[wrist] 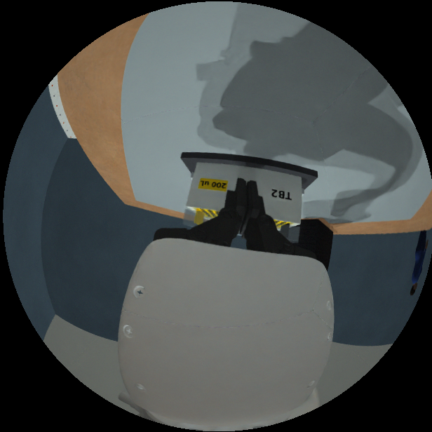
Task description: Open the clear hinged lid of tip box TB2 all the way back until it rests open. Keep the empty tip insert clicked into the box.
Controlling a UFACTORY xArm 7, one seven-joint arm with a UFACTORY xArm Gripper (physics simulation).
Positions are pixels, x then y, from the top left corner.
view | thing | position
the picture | my gripper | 242,192
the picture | clear lid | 191,218
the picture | grey mat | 222,84
